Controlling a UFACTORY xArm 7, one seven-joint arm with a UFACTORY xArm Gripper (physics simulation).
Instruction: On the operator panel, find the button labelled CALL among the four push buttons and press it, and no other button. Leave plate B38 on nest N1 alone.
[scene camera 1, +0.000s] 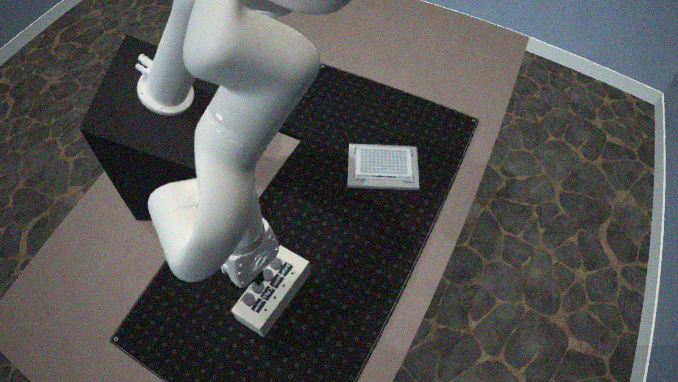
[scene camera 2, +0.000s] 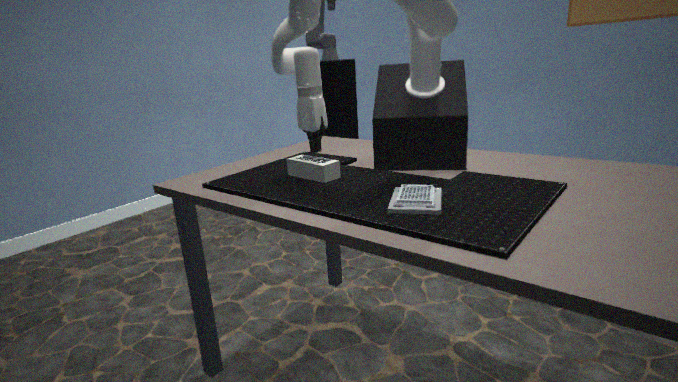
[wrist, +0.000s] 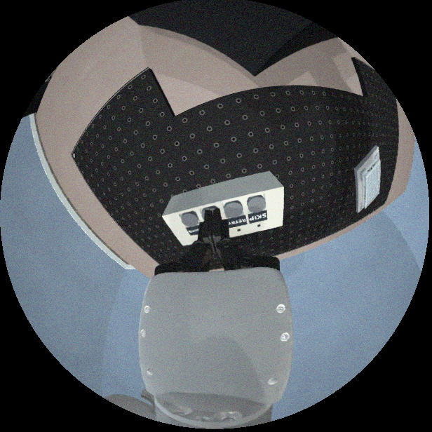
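Seen in the pictures: gripper, between the fingertips: (scene camera 1: 255, 278) (scene camera 2: 316, 151); arm's base, origin of its link: (scene camera 1: 165, 92) (scene camera 2: 425, 86).
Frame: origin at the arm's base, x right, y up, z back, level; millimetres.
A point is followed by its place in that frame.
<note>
The white operator panel (scene camera 1: 286, 305) @[x 210, y -231, z -393 mm] (scene camera 2: 306, 171) @[x 200, y -213, z -393 mm] (wrist: 225, 189) has four round grey buttons. In the wrist view RESUME (wrist: 190, 218), RETRY (wrist: 233, 207) and SKIP (wrist: 256, 202) show. The CALL button (scene camera 1: 257, 287) @[x 218, y -182, z -340 mm] (wrist: 210, 208) lies between RESUME and RETRY, mostly covered by the fingertips in the wrist view; its label is hidden there. My gripper (scene camera 1: 259, 281) @[x 207, y -166, z -333 mm] (scene camera 2: 315, 150) @[x 207, y -166, z -333 mm] (wrist: 214, 218) is shut and empty, pointing down with its tips at the CALL button; contact cannot be told. Plate B38 (scene camera 1: 383, 162) @[x -183, y -213, z -426 mm] (scene camera 2: 416, 192) @[x -188, y -212, z -427 mm] (wrist: 371, 185) sits on nest N1 (scene camera 1: 351, 170) @[x -139, y -226, z -367 mm] (scene camera 2: 415, 208) @[x -219, y -226, z -494 mm] (wrist: 359, 190).
The panel and nest stand apart on a black perforated board (scene camera 1: 350, 240) @[x 19, y -239, z -439 mm] (scene camera 2: 480, 215) @[x -350, y -238, z -439 mm] (wrist: 200, 140) on the brownish table (scene camera 1: 450, 90) @[x -536, y -251, z -488 mm] (scene camera 2: 600, 240) @[x -574, y -251, z -426 mm]. The arm's black pedestal (scene camera 1: 145, 175) @[x 156, y -74, z -48 mm] (scene camera 2: 420, 142) @[x -45, y -160, z -122 mm] stands behind the board.
</note>
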